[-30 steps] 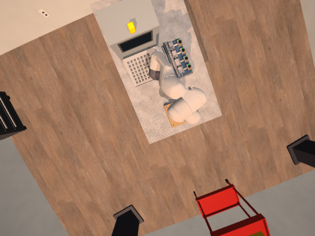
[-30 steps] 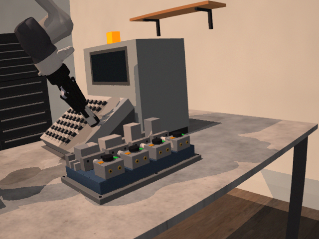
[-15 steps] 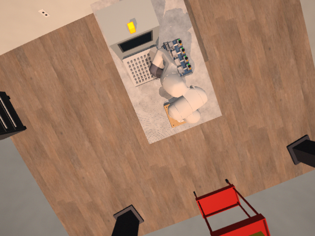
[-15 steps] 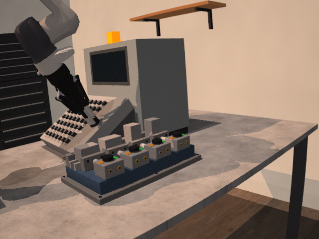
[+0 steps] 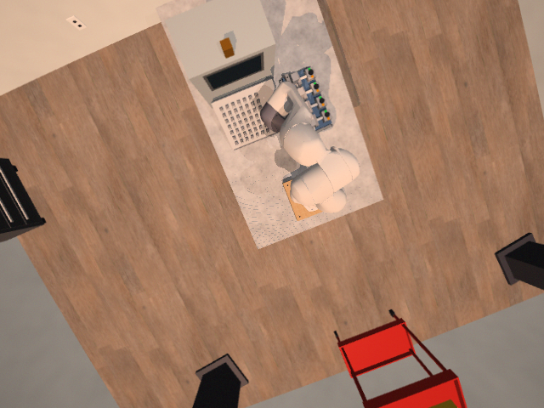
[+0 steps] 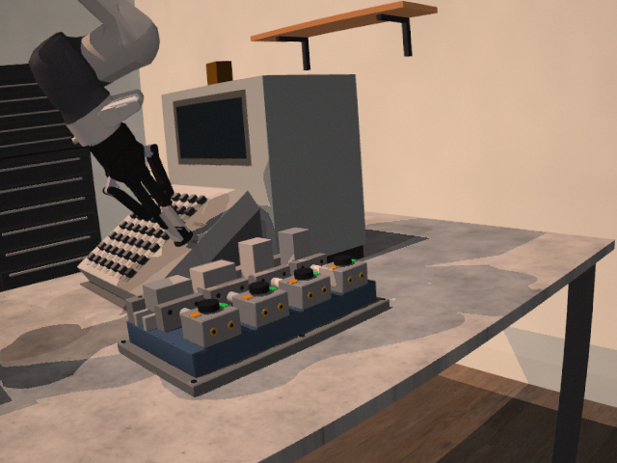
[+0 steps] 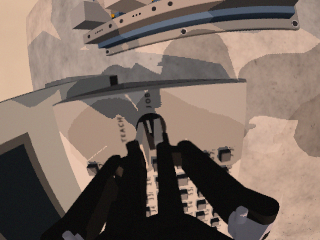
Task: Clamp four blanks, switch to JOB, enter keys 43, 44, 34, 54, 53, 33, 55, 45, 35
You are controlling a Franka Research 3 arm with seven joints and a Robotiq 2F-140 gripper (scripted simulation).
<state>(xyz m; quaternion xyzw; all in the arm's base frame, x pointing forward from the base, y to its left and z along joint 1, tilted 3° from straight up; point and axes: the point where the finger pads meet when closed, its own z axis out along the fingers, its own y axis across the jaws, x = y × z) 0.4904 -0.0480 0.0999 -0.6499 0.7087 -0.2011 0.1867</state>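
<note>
The black selector knob lies 10 mm ahead of my hand, 10 mm to the right of it and 20 mm below it. From my hand the other things lie so: keypad 60 mm ahead, 100 mm to the left, 70 mm below.
</note>
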